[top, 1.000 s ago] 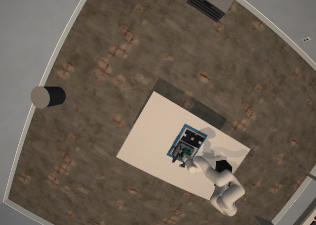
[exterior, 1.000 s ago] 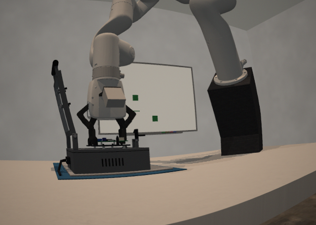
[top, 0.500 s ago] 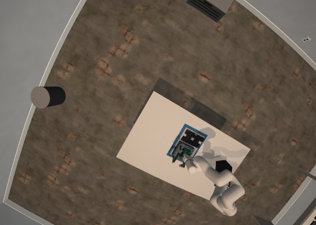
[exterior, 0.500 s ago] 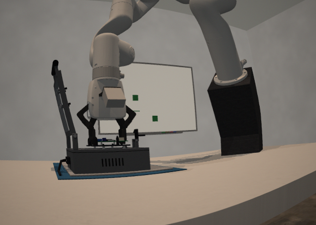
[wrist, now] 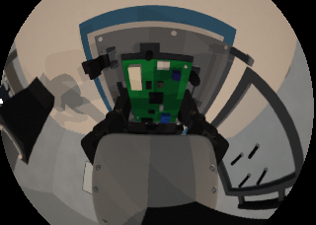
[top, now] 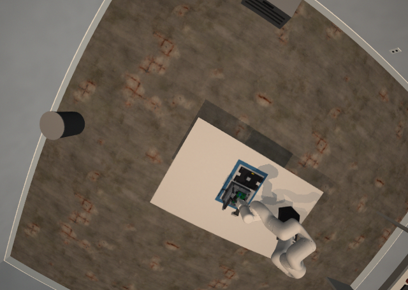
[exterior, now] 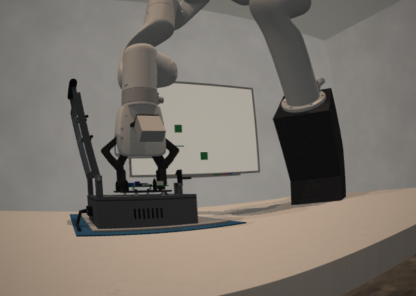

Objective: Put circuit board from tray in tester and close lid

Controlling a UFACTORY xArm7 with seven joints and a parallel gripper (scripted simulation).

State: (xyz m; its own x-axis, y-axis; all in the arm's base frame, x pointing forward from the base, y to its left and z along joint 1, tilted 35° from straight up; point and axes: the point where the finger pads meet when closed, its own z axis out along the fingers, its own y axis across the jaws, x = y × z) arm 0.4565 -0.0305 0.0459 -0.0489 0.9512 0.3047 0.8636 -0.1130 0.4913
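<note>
The green circuit board lies right at my hand. Round my hand: lid 12 cm ahead, 1 cm to the left, 10 cm above; then latch hook 7 cm behind, 5 cm to the left, 1 cm above.
</note>
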